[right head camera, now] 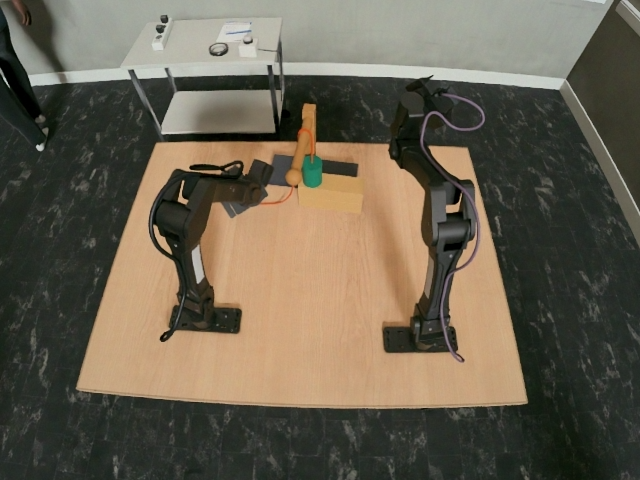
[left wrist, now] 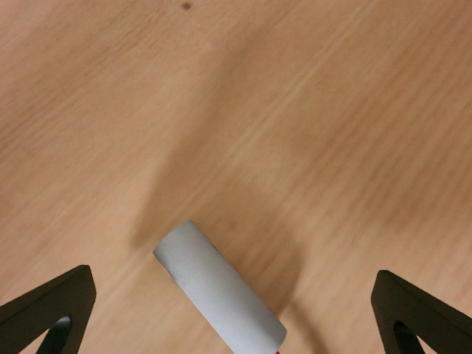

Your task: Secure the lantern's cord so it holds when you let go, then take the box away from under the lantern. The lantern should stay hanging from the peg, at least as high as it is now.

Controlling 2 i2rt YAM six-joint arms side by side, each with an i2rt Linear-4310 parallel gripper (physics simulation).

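Frame: origin at the left arm's base, x ahead, y left, z up, level; centimetres.
Where they show: left gripper, between the fingertips: (left wrist: 233, 281); left arm's base, origin of its link: (right head camera: 205, 319); right arm's base, origin of its link: (right head camera: 420, 340).
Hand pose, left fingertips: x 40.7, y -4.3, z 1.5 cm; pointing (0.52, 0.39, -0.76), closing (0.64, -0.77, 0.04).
Observation:
Each offset is from my left fingertips to the centre of the thing. "*": to the spot under its first point. Level surfaces: height alone.
The green lantern {dx +1.3, dy -23.7, dz +12.5 cm} (right head camera: 312, 173) is upright on the yellowish box {dx +0.6, dy -29.7, dz +3.5 cm} (right head camera: 330, 198) at the table's back. The orange cord {* dx -0.8, dy -12.9, dz -0.7 cm} (right head camera: 279, 201) loops over the wooden peg {dx -4.5, dy -21.6, dz +28.5 cm} (right head camera: 301, 149), runs down to the lantern, and also trails along the table toward my left gripper. A grey cylinder {dx -0.6, dy +0.2, dz -0.6 cm} (left wrist: 220, 290) lies on the table in the left wrist view, with a speck of orange at its lower end. My left gripper (right head camera: 247, 203) (left wrist: 233, 281) is open above it, one finger at either side, not gripping it. My right gripper (right head camera: 432, 87) is open, far from the lantern, beyond the table's back right.
A dark flat piece {* dx +13.1, dy -33.1, dz +1.0 cm} (right head camera: 341, 168) lies behind the box, and another dark piece {* dx +11.5, dy -12.2, dz +1.0 cm} (right head camera: 280, 170) is left of the peg. The peg's round knob {dx -14.4, dy -20.4, dz +28.5 cm} (right head camera: 293, 177) points toward the front. A white side table (right head camera: 191, 38) stands behind the wooden table {dz -1.5 cm} (right head camera: 310, 310). A person's legs show at far left.

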